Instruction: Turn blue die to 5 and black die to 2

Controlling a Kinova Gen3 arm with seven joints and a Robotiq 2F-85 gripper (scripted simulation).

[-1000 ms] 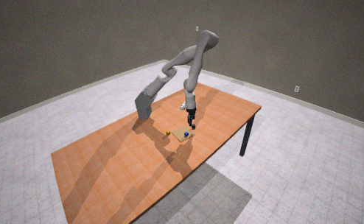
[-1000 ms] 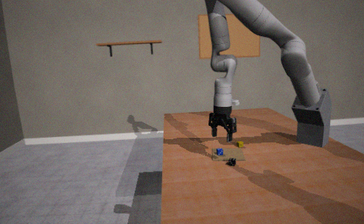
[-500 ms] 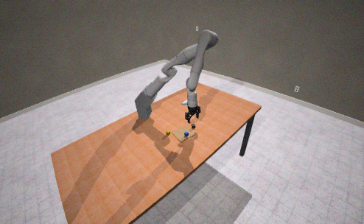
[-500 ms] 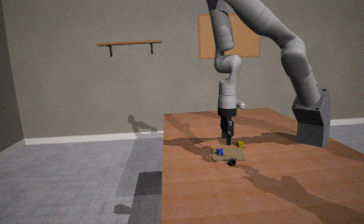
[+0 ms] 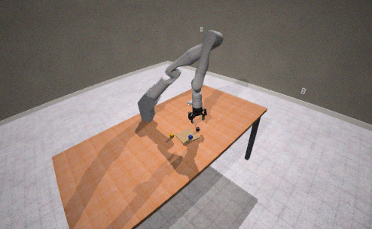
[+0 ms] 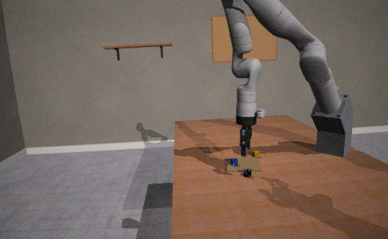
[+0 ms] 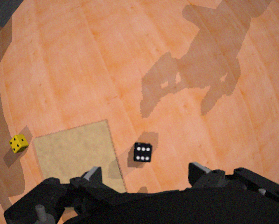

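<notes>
The black die lies 90 mm below my hand and 10 mm behind it. Round my hand: blue die: 100 mm to the right, 80 mm below, 30 mm ahead; yellow die: 200 mm to the right, 90 mm below, 80 mm behind; tan mat: 110 mm to the right, 100 mm below.
</notes>
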